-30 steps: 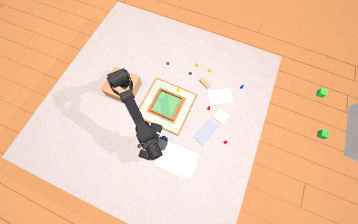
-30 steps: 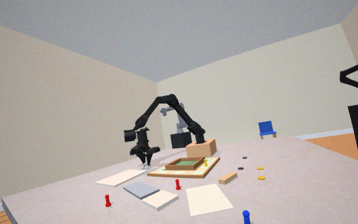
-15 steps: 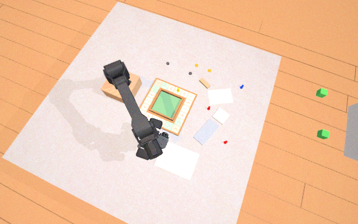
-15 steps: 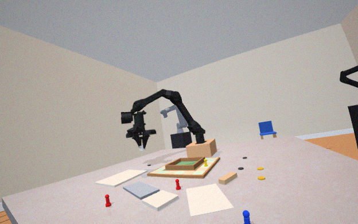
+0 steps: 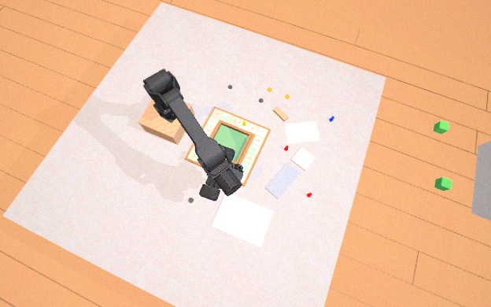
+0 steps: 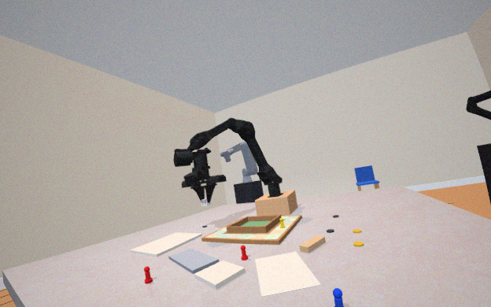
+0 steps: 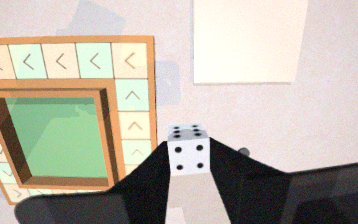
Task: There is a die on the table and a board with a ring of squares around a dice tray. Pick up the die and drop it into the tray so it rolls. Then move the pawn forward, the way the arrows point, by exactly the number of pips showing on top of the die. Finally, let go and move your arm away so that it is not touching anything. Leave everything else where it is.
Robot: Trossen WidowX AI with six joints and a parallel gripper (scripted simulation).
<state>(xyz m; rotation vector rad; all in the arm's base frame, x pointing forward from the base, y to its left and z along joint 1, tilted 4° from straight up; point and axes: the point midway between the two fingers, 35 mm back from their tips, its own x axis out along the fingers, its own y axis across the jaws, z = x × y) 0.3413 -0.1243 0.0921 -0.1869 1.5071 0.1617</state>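
My gripper tip is 29 cm to the right of the yellow pawn, 10 cm above it and 7 cm past it. From my gripper tip the other things lie so: wooden block: 42 cm to the left, 12 cm below, 4 cm ahead; white die: right at my gripper tip; blue pawn: 53 cm to the left, 26 cm ahead, 11 cm below.
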